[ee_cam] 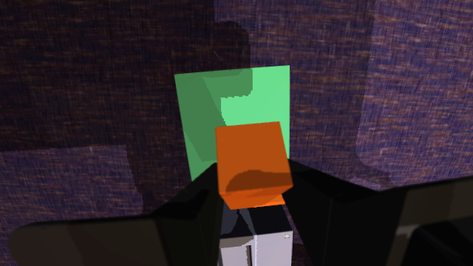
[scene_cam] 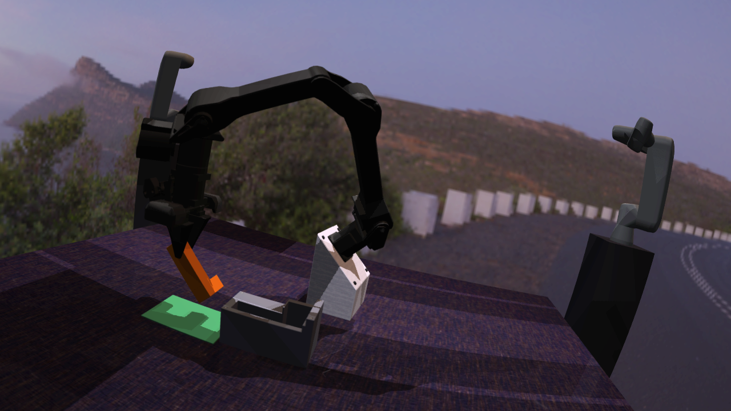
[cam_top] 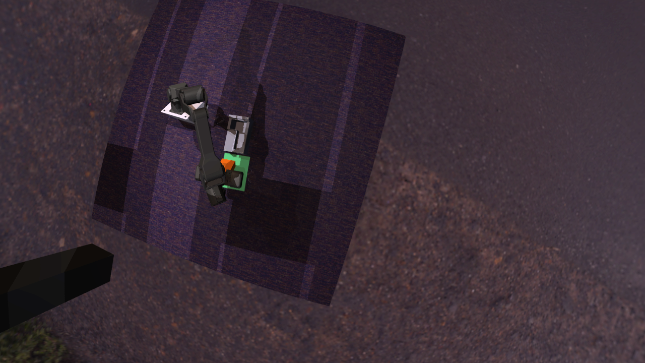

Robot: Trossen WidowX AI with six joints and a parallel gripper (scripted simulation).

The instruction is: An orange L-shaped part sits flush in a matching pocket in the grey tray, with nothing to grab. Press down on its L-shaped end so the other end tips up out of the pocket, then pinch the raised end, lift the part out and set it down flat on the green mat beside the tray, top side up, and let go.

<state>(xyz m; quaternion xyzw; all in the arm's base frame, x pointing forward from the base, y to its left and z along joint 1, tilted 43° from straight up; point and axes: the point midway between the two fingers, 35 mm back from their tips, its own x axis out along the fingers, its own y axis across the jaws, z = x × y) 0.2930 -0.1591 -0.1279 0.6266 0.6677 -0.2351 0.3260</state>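
Right now the green mat is 130 mm below my gripper tip and 20 mm to the left of it. From my gripper tip the other things lie so: orange l-shaped part 30 mm to the left, 30 mm below, 20 mm behind.
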